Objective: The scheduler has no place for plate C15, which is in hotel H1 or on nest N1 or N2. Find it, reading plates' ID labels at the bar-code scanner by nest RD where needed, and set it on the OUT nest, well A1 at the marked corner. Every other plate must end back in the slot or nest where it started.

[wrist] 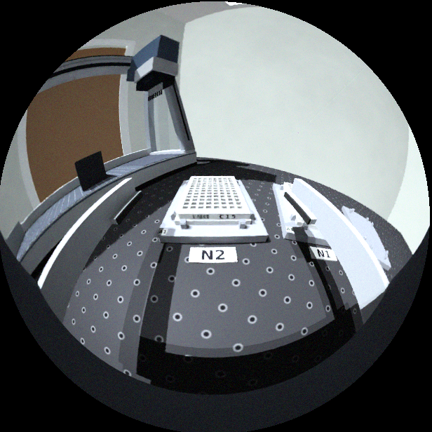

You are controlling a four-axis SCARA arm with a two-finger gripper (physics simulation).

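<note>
A white well plate [212,195] sits flat on nest N2 [215,239], ahead of my gripper in the wrist view; the label on its near side reads C15. The nest has a small corner mark at its near left. My gripper [213,181] is open, its two fingers wide apart to the left and right of the plate in this view, with nothing held. Nest N1 [287,231] is partly hidden behind the right finger, so I cannot tell what is on it. Part of a pale nest [367,235] with small pegs shows beyond the right finger.
The N2 sign [213,254] and N1 sign [324,253] lie on the dark perforated deck [222,290]. At the back left a blue-and-white head [156,57] stands on a grey column. A grey rail [145,167] with a small dark upright panel [91,170] runs along the left.
</note>
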